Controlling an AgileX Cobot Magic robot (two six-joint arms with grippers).
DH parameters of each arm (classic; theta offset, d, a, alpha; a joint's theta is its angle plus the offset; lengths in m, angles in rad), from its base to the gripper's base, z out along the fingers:
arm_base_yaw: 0 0.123 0 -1.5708
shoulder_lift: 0.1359 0 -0.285 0
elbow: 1.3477 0 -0.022 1.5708
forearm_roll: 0 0.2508 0 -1.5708
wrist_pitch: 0 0 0.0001 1.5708
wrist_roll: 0 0.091 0 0
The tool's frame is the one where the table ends.
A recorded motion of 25 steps. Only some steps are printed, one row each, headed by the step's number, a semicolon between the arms.
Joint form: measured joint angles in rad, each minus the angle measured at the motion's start. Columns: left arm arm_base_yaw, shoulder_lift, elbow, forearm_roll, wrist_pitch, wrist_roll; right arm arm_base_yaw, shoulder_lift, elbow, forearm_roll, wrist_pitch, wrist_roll.
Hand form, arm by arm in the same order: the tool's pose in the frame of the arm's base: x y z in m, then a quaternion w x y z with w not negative. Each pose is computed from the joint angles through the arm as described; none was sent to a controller.
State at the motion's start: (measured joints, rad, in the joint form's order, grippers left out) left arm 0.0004 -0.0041 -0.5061 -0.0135 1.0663 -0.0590; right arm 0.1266 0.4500 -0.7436 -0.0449 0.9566 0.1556
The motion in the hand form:
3: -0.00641 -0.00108 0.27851 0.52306 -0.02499 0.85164 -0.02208; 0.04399 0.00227 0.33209 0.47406 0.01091 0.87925 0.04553
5: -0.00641 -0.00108 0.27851 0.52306 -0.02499 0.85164 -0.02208; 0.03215 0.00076 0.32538 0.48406 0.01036 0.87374 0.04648
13: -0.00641 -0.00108 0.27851 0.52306 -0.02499 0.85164 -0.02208; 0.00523 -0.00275 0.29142 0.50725 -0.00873 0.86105 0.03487
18: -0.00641 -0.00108 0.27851 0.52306 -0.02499 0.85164 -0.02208; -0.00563 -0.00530 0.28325 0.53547 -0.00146 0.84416 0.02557
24: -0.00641 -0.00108 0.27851 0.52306 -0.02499 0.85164 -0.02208; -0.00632 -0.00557 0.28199 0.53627 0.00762 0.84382 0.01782
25: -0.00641 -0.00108 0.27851 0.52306 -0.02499 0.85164 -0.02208; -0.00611 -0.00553 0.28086 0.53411 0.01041 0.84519 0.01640
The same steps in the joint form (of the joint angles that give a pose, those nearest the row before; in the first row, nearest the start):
3: 0.0000 0.0000 0.0000 0.0000 0.0000 0.0000; 0.0001 -0.0936 0.0460 0.0019 0.0507 -0.0008
5: 0.0000 0.0000 0.0000 0.0000 0.0000 0.0000; 0.0000 -0.1587 0.0735 0.0023 0.0654 -0.0033
13: 0.0000 0.0000 0.0000 0.0000 0.0000 0.0000; -0.0057 -0.3606 0.1966 0.0023 0.0930 -0.0555
18: 0.0000 0.0000 0.0000 0.0000 0.0000 0.0000; -0.0204 -0.4500 0.2274 -0.0145 0.0874 -0.0556
24: 0.0000 0.0000 0.0000 0.0000 0.0000 0.0000; -0.0416 -0.4565 0.2314 -0.0188 0.0889 -0.0556
25: 0.0000 0.0000 0.0000 0.0000 0.0000 0.0000; -0.0471 -0.4570 0.2348 -0.0189 0.0913 -0.0545

